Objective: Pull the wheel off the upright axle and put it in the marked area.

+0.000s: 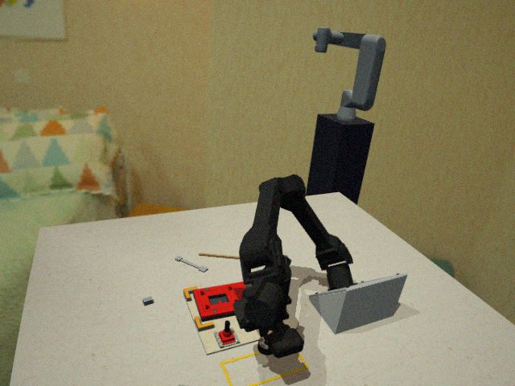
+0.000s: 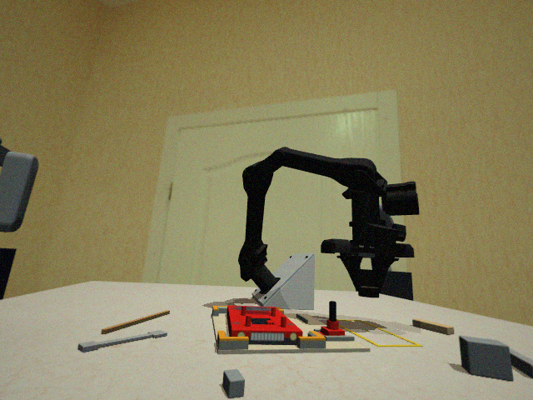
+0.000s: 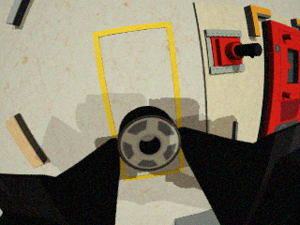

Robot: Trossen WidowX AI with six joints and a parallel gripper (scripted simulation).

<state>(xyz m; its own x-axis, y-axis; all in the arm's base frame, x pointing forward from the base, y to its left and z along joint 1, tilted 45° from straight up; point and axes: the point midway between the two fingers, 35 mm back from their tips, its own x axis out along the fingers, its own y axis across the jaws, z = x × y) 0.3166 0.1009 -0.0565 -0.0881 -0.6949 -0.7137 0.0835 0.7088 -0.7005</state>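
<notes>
Now: the wheel right at my gripper tip. Also, from my gripper tip: wooden stick 8 cm behind, 43 cm to the right, 7 cm below; grey bar 3 cm ahead, 43 cm to the right, 7 cm below.
</notes>
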